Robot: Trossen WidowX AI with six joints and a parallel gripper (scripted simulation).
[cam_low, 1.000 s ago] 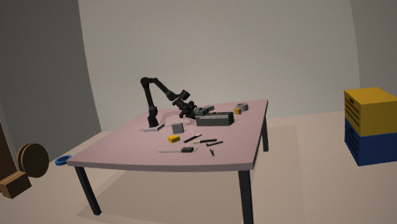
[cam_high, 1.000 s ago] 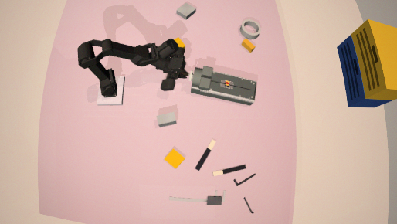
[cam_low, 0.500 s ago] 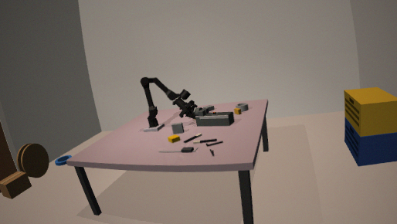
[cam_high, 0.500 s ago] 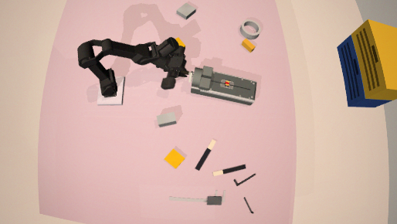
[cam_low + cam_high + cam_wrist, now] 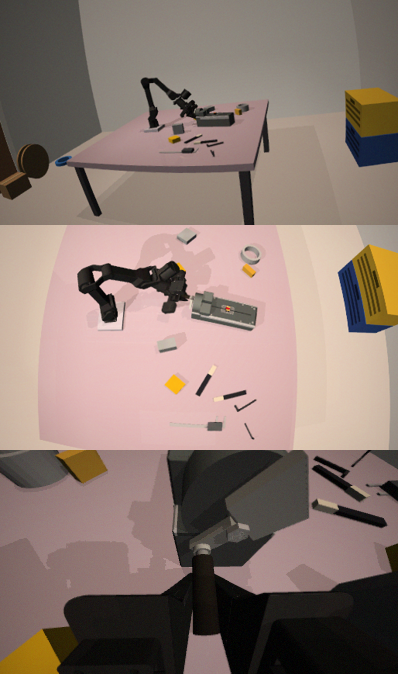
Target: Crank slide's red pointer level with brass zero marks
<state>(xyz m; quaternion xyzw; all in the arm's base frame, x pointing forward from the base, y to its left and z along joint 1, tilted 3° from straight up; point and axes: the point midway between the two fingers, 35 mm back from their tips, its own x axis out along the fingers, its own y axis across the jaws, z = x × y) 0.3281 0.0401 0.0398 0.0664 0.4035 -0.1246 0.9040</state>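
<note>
The red pointer lies 150 mm ahead of my gripper tip, 60 mm to the right of it and 40 mm above it. Also, from my gripper tip: orange block: 290 mm ahead, 150 mm to the left, 20 mm below; dark crank handle: 20 mm behind, 20 mm above.
</note>
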